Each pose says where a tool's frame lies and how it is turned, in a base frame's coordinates. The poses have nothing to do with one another.
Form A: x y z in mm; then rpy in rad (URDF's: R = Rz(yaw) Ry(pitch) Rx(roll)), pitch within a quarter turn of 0, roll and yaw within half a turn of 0.
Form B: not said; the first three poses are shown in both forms.
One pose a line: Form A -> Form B
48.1 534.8 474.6 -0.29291 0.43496 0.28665 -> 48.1 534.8 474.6 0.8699 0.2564 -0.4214 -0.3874 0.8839 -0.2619
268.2 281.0 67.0 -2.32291 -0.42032 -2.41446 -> 268.2 281.0 67.0 -0.6821 -0.6069 0.4081 -0.6767 0.3123 -0.6667
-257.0 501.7 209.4 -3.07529 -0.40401 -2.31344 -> -257.0 501.7 209.4 -0.6218 -0.6774 0.3931 -0.7527 0.6556 -0.0609
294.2 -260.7 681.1 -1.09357 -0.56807 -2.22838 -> 294.2 -260.7 681.1 -0.5152 -0.6672 0.5380 0.0714 -0.6590 -0.7488
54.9 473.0 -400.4 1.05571 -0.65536 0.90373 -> 54.9 473.0 -400.4 0.4905 0.6229 0.6094 -0.7151 -0.1119 0.6900
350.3 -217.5 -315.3 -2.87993 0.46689 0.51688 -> 350.3 -217.5 -315.3 0.7763 0.4413 -0.4501 0.3761 -0.8973 -0.2310
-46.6 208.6 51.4 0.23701 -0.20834 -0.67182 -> -46.6 208.6 51.4 0.7658 -0.6090 0.2068 0.5670 0.7910 0.2297
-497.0 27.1 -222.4 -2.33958 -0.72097 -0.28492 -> -497.0 27.1 -222.4 0.7209 -0.2111 0.6601 0.2599 -0.8006 -0.5399
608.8 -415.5 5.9 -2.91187 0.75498 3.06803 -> 608.8 -415.5 5.9 -0.7263 0.0535 -0.6853 0.2272 0.9596 -0.1658
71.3 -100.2 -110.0 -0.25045 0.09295 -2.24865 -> 71.3 -100.2 -110.0 -0.6244 -0.7756 -0.0928 0.7690 -0.5896 -0.2468
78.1 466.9 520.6 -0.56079 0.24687 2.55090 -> 78.1 466.9 520.6 -0.8054 0.5401 -0.2444 -0.3637 -0.7757 -0.5157
